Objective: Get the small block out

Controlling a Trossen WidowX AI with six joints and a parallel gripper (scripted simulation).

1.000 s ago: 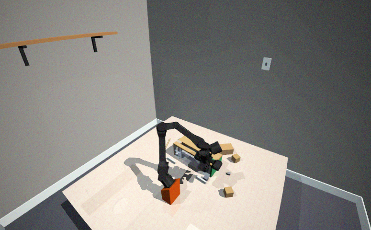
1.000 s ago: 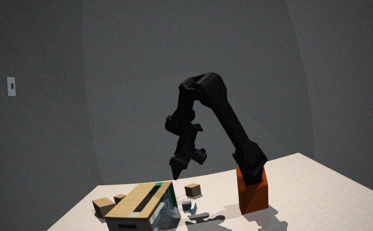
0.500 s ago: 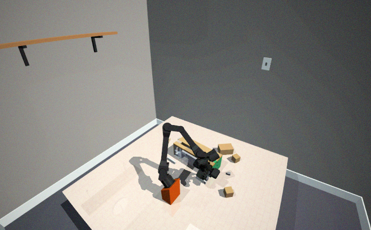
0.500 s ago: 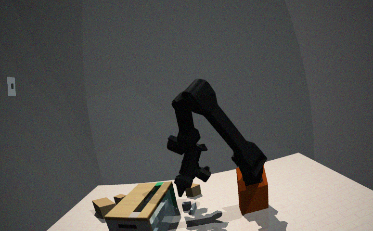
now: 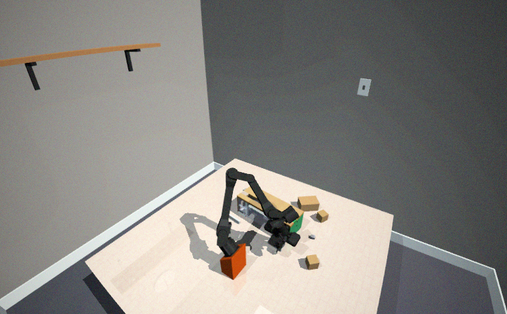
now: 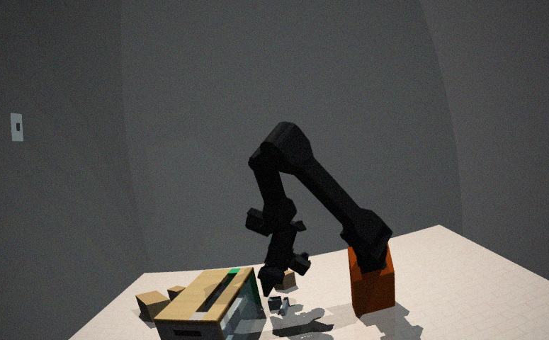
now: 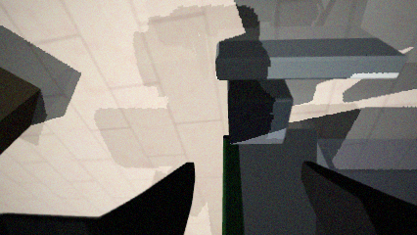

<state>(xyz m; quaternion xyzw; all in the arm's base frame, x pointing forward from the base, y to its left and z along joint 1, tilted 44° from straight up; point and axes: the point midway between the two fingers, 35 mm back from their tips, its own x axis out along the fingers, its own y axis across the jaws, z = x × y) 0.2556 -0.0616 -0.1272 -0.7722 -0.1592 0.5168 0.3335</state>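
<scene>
Now: the dark grey block 30 mm below my gripper tip, 20 mm behind it and 10 mm to the left of it. Also, from my gripper tip: clear-fronted box (170 mm to the left, 80 mm ahead, 10 mm above).
</scene>
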